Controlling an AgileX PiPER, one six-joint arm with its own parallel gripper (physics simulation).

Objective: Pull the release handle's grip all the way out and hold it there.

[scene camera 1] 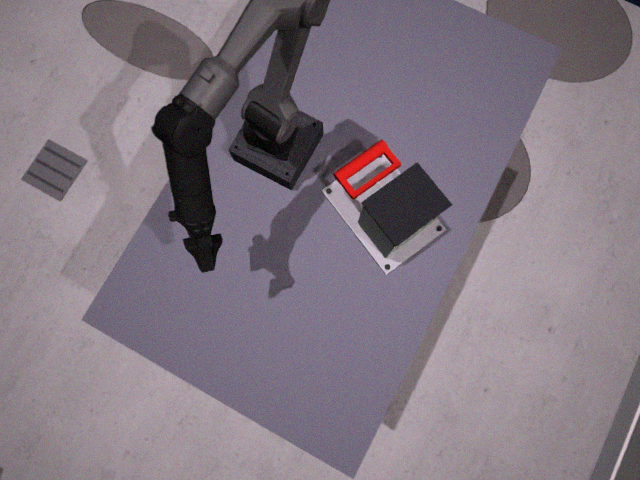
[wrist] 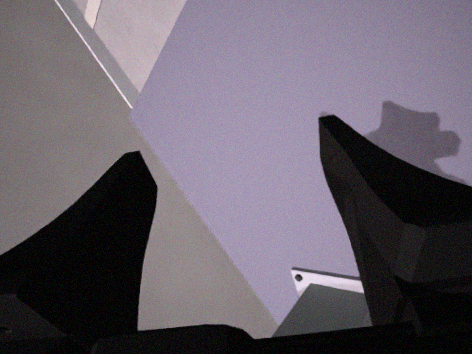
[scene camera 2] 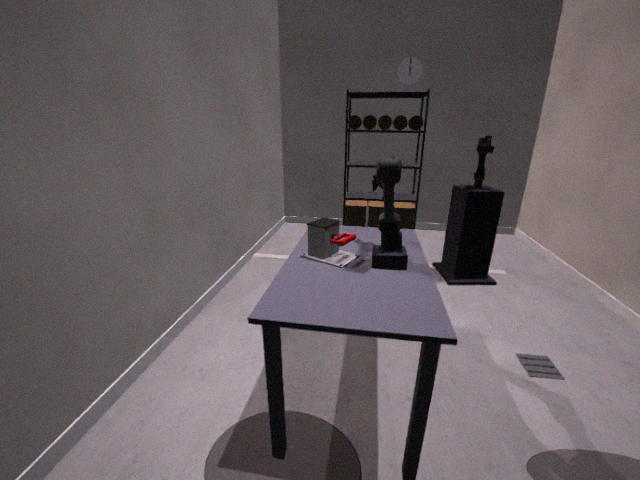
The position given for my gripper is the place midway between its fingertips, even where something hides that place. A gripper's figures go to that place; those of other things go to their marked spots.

Labels:
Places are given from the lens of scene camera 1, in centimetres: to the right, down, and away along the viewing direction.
my gripper [scene camera 1: 202, 255]: -20, 2, 76
red rectangular grip [scene camera 1: 341, 175]: 4, -13, 94

